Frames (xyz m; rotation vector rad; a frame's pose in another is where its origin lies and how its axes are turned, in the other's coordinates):
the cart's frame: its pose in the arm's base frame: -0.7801 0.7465 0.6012 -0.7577 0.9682 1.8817
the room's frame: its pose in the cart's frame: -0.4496 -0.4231 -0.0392 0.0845 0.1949 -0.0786
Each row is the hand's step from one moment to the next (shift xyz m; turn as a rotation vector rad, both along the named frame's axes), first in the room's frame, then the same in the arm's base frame.
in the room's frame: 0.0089 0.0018 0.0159 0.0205 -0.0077 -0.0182
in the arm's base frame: -0.0067 0.0169 -0.0024 0.0023 -0.0100 -0.0266
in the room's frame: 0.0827 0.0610 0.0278 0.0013 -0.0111 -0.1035
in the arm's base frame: -0.0888 0.0343 -0.0477 0.0226 -0.0944 -0.0377
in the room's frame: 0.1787 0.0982 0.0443 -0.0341 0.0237 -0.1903
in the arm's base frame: -0.1586 0.0668 -0.1180 0.0132 -0.1929 -0.0235
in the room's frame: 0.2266 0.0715 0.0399 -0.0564 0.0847 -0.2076
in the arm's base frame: -0.1498 0.0812 -0.1704 -0.0337 -0.2286 0.0088
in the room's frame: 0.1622 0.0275 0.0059 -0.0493 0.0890 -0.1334
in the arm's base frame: -0.0824 0.0421 -0.1362 -0.0493 -0.1580 0.0275
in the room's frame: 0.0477 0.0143 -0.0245 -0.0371 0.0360 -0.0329
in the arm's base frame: -0.0268 -0.0136 -0.0467 -0.0166 -0.0486 0.0334
